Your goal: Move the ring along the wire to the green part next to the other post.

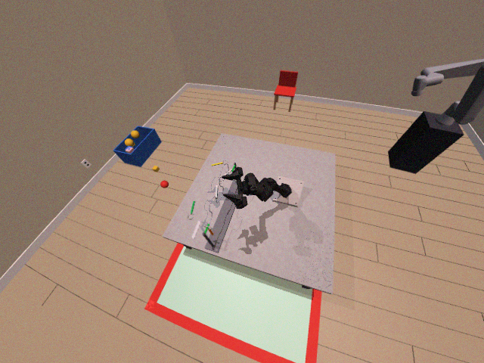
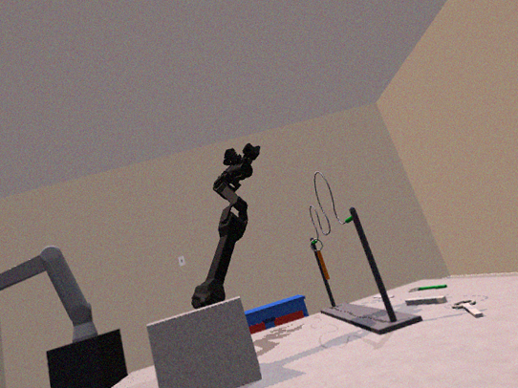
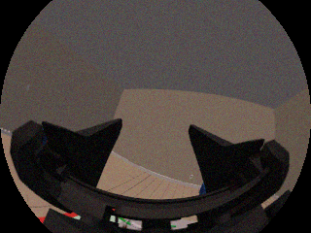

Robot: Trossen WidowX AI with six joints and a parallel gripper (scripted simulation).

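The orange-handled ring is 130 mm ahead of my gripper tip, 80 mm to the left of it and 490 mm below it.
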